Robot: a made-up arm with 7 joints.
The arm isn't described. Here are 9 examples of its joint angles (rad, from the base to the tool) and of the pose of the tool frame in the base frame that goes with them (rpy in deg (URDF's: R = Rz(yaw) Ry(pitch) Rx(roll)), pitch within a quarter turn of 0, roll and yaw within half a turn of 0; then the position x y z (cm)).
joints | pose
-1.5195 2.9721 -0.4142 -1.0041 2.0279 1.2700 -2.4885 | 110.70 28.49 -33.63 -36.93 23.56 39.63
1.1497 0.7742 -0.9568 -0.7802 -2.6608 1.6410 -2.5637 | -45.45 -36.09 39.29 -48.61 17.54 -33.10
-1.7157 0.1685 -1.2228 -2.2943 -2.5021 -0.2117 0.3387 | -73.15 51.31 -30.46 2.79 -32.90 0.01
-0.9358 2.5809 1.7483 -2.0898 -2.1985 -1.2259 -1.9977 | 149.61 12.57 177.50 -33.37 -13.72 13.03
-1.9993 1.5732 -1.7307 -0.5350 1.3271 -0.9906 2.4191 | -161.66 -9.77 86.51 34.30 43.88 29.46
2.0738 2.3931 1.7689 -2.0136 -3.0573 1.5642 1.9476 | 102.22 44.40 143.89 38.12 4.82 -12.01
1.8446 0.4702 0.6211 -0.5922 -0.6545 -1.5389 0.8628 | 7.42 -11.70 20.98 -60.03 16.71 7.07
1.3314 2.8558 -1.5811 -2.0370 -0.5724 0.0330 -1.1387 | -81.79 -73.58 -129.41 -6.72 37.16 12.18
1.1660 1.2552 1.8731 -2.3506 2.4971 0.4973 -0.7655 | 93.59 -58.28 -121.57 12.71 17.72 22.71
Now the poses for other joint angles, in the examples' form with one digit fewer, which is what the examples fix.
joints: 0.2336 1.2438 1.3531 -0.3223 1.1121 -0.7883 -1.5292
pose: 135.3 -41.0 -0.5 -5.2 62.6 -10.5
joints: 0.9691 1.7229 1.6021 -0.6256 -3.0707 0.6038 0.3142
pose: -135.0 14.7 99.7 6.1 56.6 25.9
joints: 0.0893 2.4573 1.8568 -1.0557 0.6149 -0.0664 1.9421
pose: 159.4 -15.8 116.2 -4.1 8.2 57.7
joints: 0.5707 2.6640 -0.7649 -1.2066 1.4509 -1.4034 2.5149
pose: -74.1 -20.2 62.7 27.7 46.7 15.2
